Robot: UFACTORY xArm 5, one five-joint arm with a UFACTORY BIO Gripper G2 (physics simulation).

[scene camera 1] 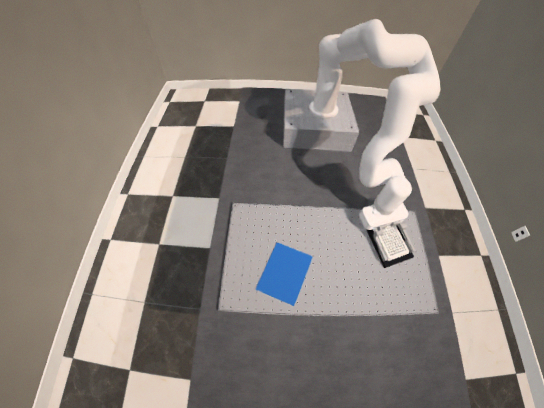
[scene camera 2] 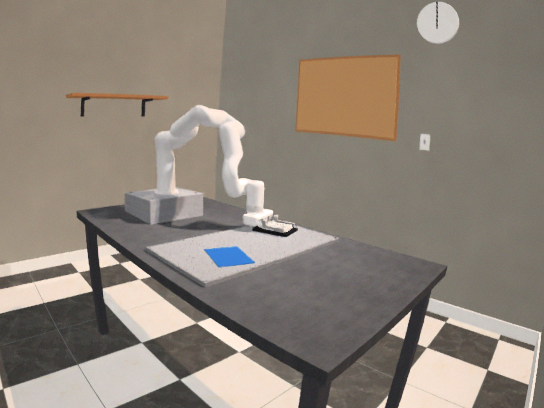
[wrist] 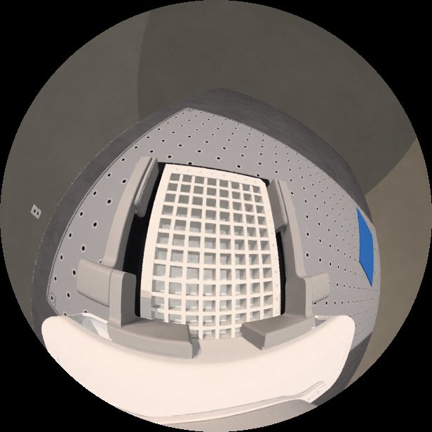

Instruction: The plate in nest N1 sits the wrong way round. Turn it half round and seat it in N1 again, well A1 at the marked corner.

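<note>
The white well plate (scene camera 1: 392, 242) (scene camera 2: 280, 228) (wrist: 212, 240) lies level between the fingers, its grid of square wells facing up. My gripper (scene camera 1: 395, 248) (scene camera 2: 283, 226) (wrist: 213, 196) is shut on the plate, one finger along each long side. The black nest (scene camera 1: 398, 262) (scene camera 2: 272, 232) (wrist: 134, 250) is directly under the plate and shows as a dark border around it. I cannot tell whether the plate rests fully in the nest or slightly above it. The well letters and the nest's marked corner cannot be made out; the gripper body hides the near end in the wrist view.
A flat blue rectangle (scene camera 1: 285, 274) (scene camera 2: 229, 256) (wrist: 366, 247) lies on the grey perforated board (scene camera 1: 350, 290) (scene camera 2: 175, 255), away from the nest. The nest is near the board's right side in scene camera 1. The arm's grey base block (scene camera 1: 320, 139) (scene camera 2: 165, 207) stands behind the board.
</note>
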